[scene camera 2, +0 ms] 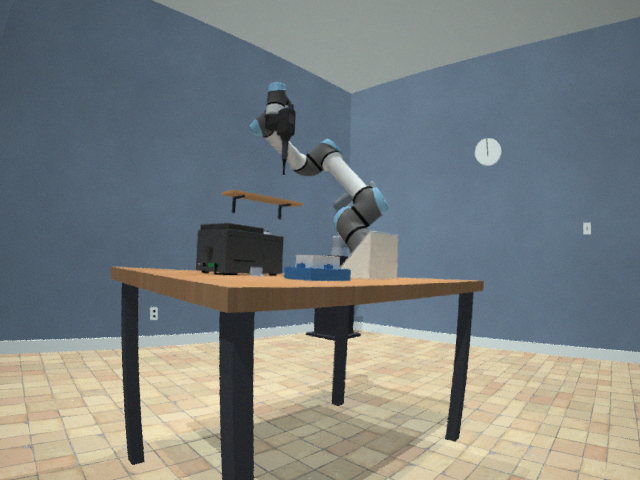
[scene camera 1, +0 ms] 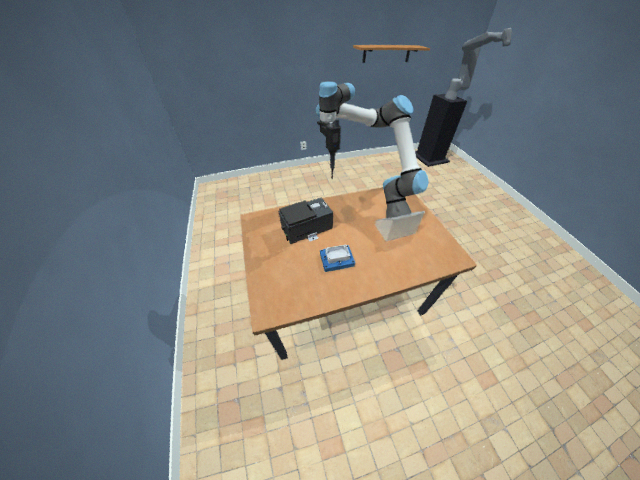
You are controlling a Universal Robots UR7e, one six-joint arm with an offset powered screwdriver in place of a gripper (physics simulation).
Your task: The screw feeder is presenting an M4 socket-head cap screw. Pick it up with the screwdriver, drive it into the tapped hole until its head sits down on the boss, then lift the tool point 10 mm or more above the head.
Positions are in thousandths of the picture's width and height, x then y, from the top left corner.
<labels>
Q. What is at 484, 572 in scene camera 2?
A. A blue fixture.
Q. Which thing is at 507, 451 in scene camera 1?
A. A black screw feeder.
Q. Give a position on a black screw feeder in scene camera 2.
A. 418, 530
</labels>
